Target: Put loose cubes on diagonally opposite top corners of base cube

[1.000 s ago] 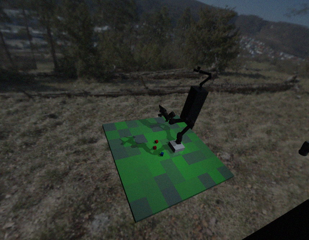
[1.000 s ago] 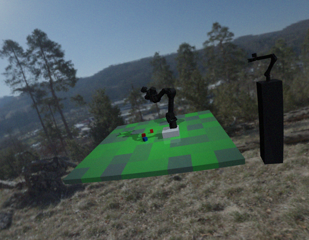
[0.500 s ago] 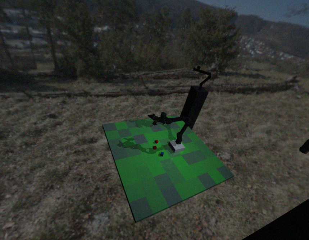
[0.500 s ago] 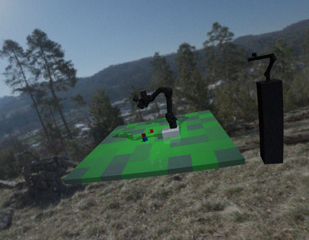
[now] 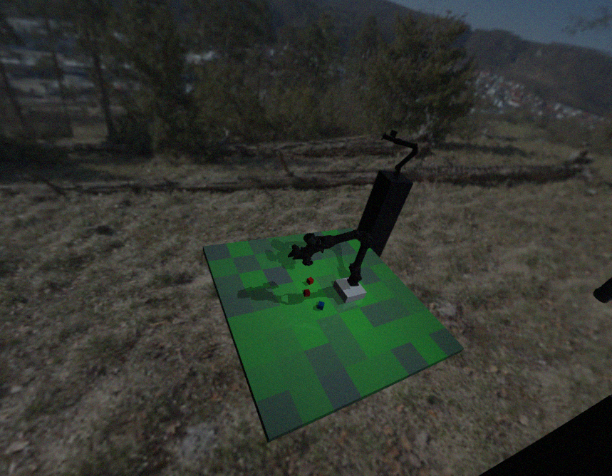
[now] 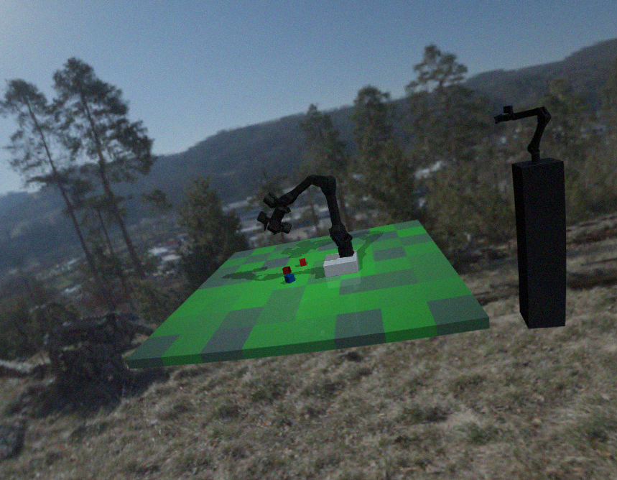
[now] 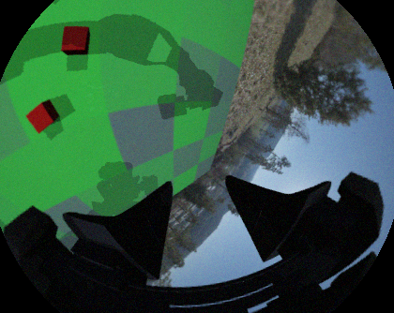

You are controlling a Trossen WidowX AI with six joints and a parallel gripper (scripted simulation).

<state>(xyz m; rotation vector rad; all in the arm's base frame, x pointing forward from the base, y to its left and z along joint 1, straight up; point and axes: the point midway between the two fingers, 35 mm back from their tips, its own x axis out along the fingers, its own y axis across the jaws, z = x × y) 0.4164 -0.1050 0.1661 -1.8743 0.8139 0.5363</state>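
Right now my gripper tip is 17 cm past the blue cube, 25 cm to the right of it and 19 cm above it. The rest, counted from my gripper tip: red cube 17 cm behind, 3 cm to the left, 19 cm below.
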